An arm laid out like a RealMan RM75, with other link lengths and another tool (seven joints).
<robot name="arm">
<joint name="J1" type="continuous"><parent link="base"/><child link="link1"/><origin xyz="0 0 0.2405"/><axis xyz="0 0 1"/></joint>
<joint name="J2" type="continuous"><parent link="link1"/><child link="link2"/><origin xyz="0 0 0"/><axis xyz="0 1 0"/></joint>
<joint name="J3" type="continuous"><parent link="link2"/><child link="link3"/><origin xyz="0 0 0.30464"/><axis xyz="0 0 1"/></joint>
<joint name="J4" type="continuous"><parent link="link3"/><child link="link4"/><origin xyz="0 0 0"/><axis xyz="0 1 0"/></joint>
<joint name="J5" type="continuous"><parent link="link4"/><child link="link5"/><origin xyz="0 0 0.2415"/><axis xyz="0 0 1"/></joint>
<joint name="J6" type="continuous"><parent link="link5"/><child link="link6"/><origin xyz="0 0 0"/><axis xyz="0 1 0"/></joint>
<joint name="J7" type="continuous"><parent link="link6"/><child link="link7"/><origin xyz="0 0 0.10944"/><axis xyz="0 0 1"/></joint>
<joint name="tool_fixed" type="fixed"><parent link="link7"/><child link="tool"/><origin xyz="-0.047 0.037 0.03" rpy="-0.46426 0 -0.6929"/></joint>
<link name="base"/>
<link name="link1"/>
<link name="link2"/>
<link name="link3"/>
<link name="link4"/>
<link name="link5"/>
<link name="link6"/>
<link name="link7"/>
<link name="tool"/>
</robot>
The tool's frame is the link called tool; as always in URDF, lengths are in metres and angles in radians. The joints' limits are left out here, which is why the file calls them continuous.
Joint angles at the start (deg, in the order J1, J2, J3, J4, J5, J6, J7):
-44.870 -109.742 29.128 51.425 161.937 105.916 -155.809
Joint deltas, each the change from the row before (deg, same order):
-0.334 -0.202 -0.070 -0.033 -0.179 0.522 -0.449
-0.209 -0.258 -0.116 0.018 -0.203 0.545 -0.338
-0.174 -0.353 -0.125 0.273 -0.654 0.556 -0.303
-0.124 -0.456 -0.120 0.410 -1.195 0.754 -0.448
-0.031 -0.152 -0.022 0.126 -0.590 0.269 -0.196
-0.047 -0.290 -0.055 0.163 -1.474 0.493 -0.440
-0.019 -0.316 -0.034 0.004 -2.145 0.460 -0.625
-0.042 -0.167 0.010 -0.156 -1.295 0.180 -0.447
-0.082 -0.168 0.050 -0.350 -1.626 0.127 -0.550
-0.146 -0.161 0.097 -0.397 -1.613 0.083 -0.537
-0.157 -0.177 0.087 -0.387 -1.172 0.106 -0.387
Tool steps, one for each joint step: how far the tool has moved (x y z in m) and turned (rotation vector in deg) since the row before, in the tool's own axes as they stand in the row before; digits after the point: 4 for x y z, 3 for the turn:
-0.0023 0.0028 0.0019 -0.168 -0.610 -0.417
-0.0025 0.0017 0.0018 -0.202 -0.657 -0.443
-0.0030 0.0026 0.0020 -0.658 -0.751 -0.243
-0.0041 0.0033 0.0025 -1.103 -1.058 -0.354
-0.0015 0.0013 0.0010 -0.513 -0.434 -0.144
-0.0032 0.0030 0.0021 -1.288 -0.972 -0.339
-0.0037 0.0037 0.0030 -1.842 -1.272 -0.522
-0.0021 0.0021 0.0022 -1.085 -0.763 -0.409
-0.0023 0.0026 0.0030 -1.329 -0.966 -0.531
-0.0023 0.0029 0.0033 -1.280 -0.999 -0.477
-0.0021 0.0019 0.0031 -0.887 -0.907 -0.430

